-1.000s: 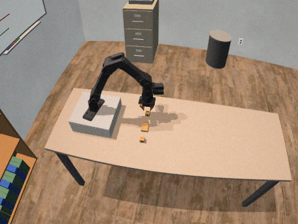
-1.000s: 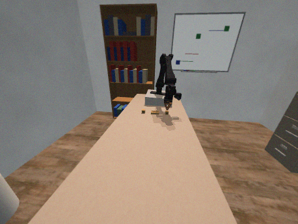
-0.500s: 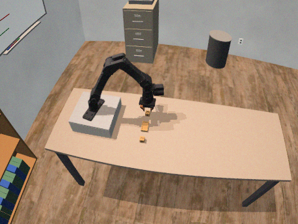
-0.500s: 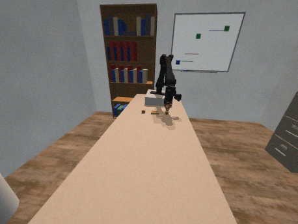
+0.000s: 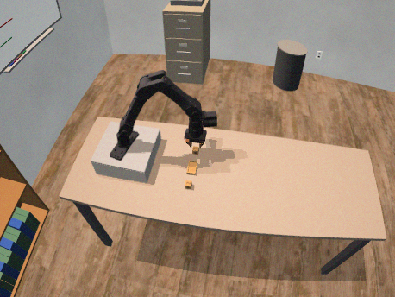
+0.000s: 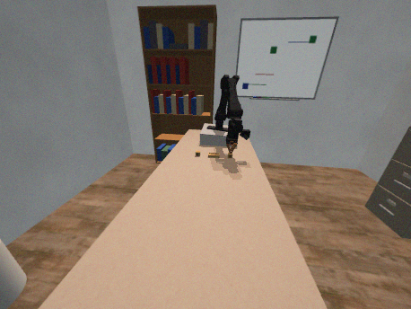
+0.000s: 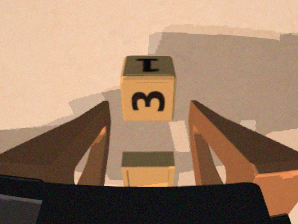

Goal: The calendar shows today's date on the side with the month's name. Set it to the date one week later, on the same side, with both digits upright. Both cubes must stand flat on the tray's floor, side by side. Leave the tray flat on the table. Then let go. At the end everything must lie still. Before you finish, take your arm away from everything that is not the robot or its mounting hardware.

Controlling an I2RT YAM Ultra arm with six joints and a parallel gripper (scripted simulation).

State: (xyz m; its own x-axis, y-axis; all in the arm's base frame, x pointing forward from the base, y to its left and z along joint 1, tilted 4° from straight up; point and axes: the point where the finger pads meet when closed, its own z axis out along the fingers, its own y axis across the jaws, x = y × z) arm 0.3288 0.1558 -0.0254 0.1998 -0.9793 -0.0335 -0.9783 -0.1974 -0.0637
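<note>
Now: the wooden digit cube 3 cm below my hand. Also, from my hand: calendar tray (10 cm to the right, 4 cm below, 2 cm ahead).
</note>
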